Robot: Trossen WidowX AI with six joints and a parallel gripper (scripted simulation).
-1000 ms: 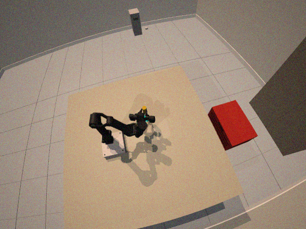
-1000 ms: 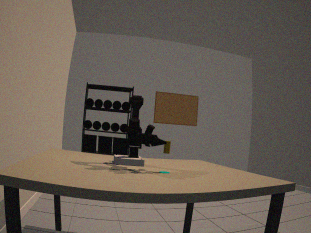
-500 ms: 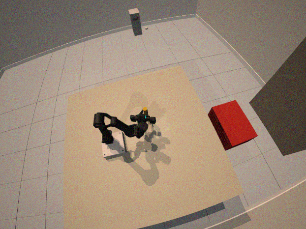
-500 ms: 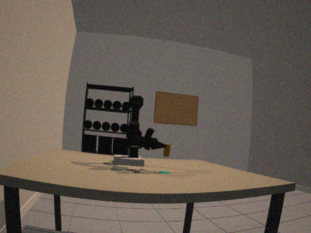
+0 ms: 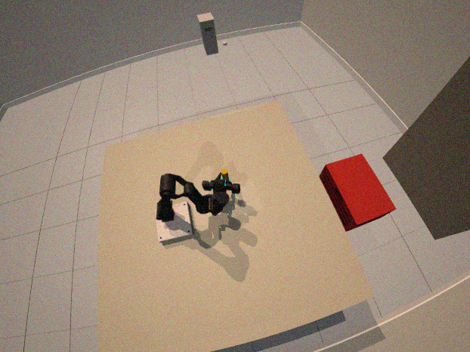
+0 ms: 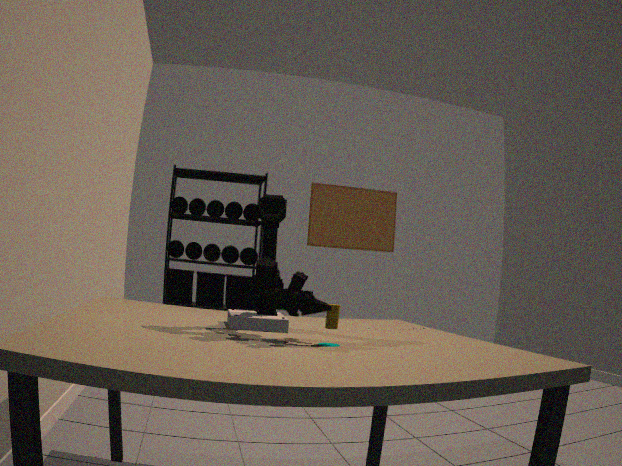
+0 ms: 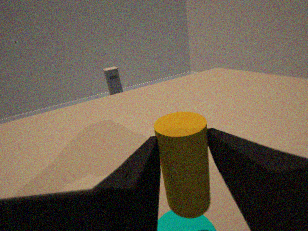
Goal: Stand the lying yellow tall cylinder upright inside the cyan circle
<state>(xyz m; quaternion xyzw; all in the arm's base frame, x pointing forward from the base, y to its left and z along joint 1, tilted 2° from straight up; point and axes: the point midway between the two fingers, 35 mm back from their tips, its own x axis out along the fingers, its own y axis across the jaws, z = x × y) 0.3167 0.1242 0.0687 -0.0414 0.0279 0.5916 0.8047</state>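
My gripper tip is now 1 cm past the cyan circle and 10 cm above it. Also, from my gripper tip: yellow tall cylinder: 2 cm below.
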